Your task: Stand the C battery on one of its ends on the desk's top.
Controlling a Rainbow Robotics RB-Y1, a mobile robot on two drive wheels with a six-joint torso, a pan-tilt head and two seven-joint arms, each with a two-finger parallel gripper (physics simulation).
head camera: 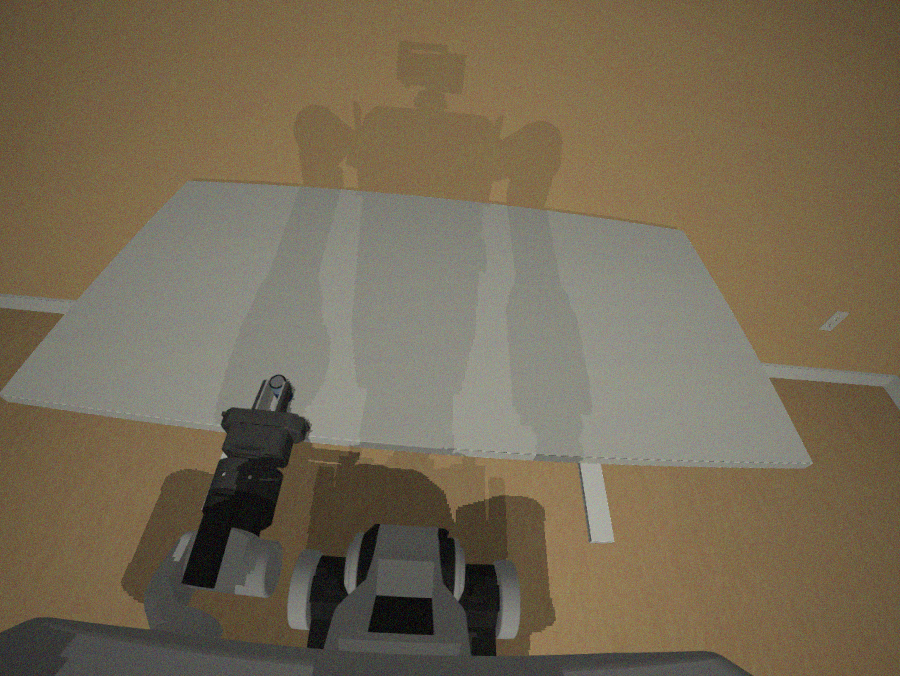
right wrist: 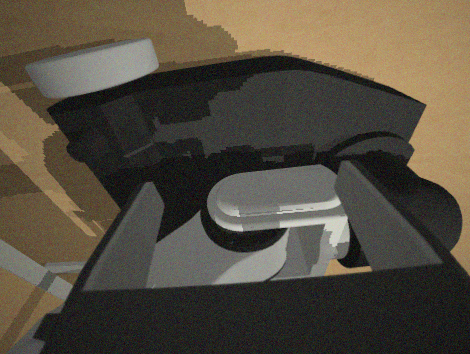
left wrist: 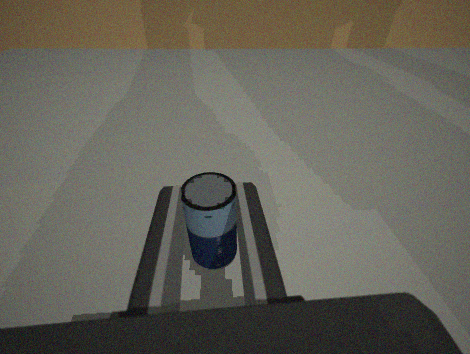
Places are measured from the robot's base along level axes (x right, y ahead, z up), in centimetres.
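Pixels of known places: left gripper, fingertip midpoint: point(head camera: 277, 383) point(left wrist: 209, 198); right gripper, fingertip midpoint: point(right wrist: 245, 184).
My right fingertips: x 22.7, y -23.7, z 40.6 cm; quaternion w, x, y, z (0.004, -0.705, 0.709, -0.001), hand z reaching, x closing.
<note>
Behind a point stands the place of what it marks.
The C battery point(head camera: 277, 383) {x -21.9, y 20.8, z 78.7 cm} point(left wrist: 212, 225) {x -21.9, y 19.8, z 77.7 cm}, light blue above and dark blue below with a grey end face, is held between the fingers of my left gripper point(head camera: 274, 392) {x -22.0, y 21.0, z 78.3 cm} point(left wrist: 209, 198) {x -22.0, y 21.0, z 78.3 cm}, which is shut on it. In the left wrist view its grey end faces up toward the camera. The battery is over the near left part of the desk's top point(head camera: 414, 305) {x -2.3, y 46.7, z 72.1 cm} point(left wrist: 150, 130) {x -29.4, y 40.9, z 72.1 cm}; whether its lower end touches the desk I cannot tell. My right gripper point(right wrist: 245, 184) {x 22.7, y -23.7, z 40.6 cm} is open, its fingers wide apart, beside the robot's own body, away from the desk.
The desk's near edge runs just under the left gripper's palm in the head camera. A white desk leg point(head camera: 598, 502) shows below that edge. The robot's own base point(head camera: 403, 574) stands in front of the desk. Shadows of the robot lie across the desk's top and the wall.
</note>
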